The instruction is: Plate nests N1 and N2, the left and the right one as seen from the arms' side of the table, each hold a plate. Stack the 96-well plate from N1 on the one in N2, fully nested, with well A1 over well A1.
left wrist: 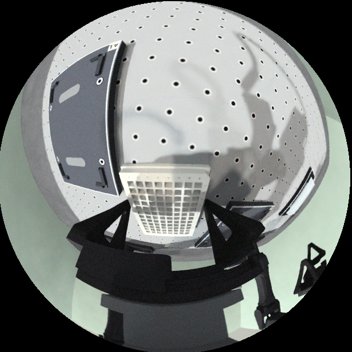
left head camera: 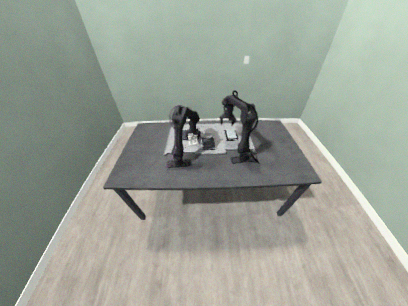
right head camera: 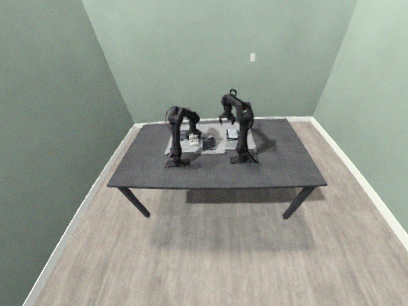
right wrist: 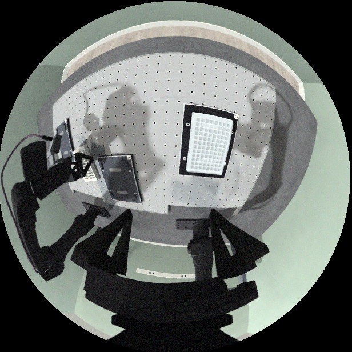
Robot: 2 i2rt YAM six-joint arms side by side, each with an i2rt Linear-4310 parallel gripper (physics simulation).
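Pixels of known places: left gripper, fingertip midpoint: (left head camera: 193, 139) (right head camera: 193, 139); right gripper, fingertip midpoint: (left head camera: 226, 125) (right head camera: 226, 125); left arm's base, origin of the base link: (left head camera: 179, 163) (right head camera: 178, 163); right arm's base, origin of the base link: (left head camera: 242, 159) (right head camera: 241, 159).
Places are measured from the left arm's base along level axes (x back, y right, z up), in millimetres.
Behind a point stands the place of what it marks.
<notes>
A cream 96-well plate (left head camera: 193, 140) {z 26, x -259, y 131 mm} (right head camera: 194, 141) {z 23, x -249, y 135 mm} (left wrist: 167, 197) (right wrist: 90, 173) is outside the nests, between two dark empty nests: one at the left (left wrist: 82, 122) (right wrist: 62, 145) and one in the middle (left head camera: 208, 143) {z 25, x -202, y 269 mm} (right head camera: 210, 144) {z 24, x -186, y 285 mm} (right wrist: 120, 175). My left gripper (left wrist: 166, 204) is open, with its fingertips on either side of this plate in the left wrist view; their height gap is unclear. A pale plate (left head camera: 230, 134) {z 34, x -304, y 499 mm} (right head camera: 232, 134) {z 36, x -295, y 504 mm} (right wrist: 210, 145) sits in the right nest (right wrist: 185, 145). My right gripper (left head camera: 227, 121) {z 166, x -267, y 441 mm} (right head camera: 227, 121) {z 166, x -267, y 441 mm} (right wrist: 170, 213) is open and empty, raised above the board. The plates' A1 wells are too small to tell.
The light perforated board (left wrist: 165, 115) (right wrist: 160, 110) lies on the dark table (left head camera: 150, 172) {z 0, x 73, y -231 mm} (right head camera: 155, 172) {z 0, x 84, y -184 mm}. Both arms stand at the table's near side. In the right wrist view, my left arm (right wrist: 37, 200) reaches over the board's left side. Arm shadows cross the board.
</notes>
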